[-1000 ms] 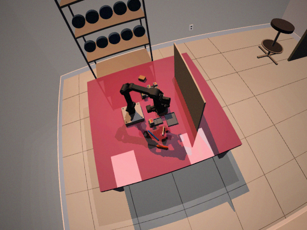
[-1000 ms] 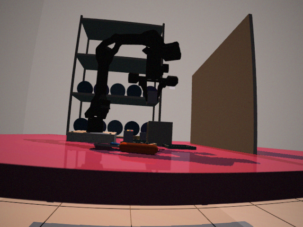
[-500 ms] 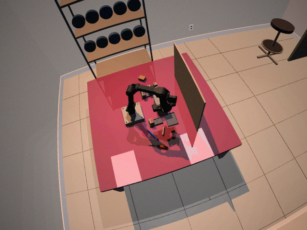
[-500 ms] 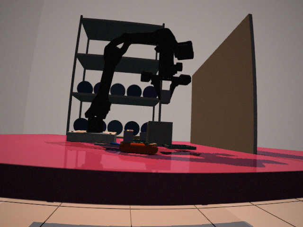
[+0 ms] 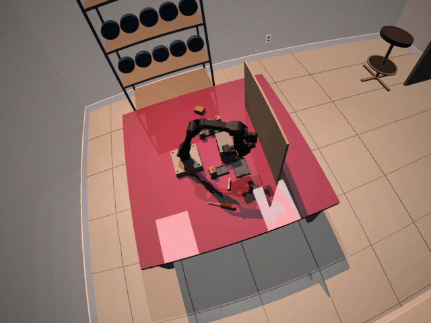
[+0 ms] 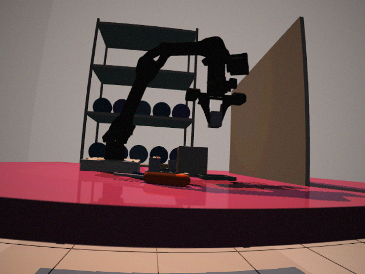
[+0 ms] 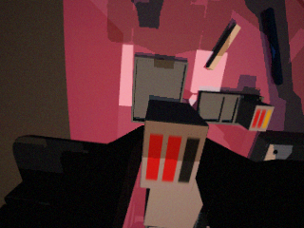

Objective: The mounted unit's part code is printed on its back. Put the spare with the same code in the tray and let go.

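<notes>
The grey square tray lies 160 mm below my gripper tip and 10 mm ahead of it. The rest, counted from my gripper tip: tan spare block 20 mm above; then dark boxy unit 180 mm to the left, 120 mm below, 50 mm behind; then brown board 200 mm ahead, 160 mm to the left, 60 mm above.
</notes>
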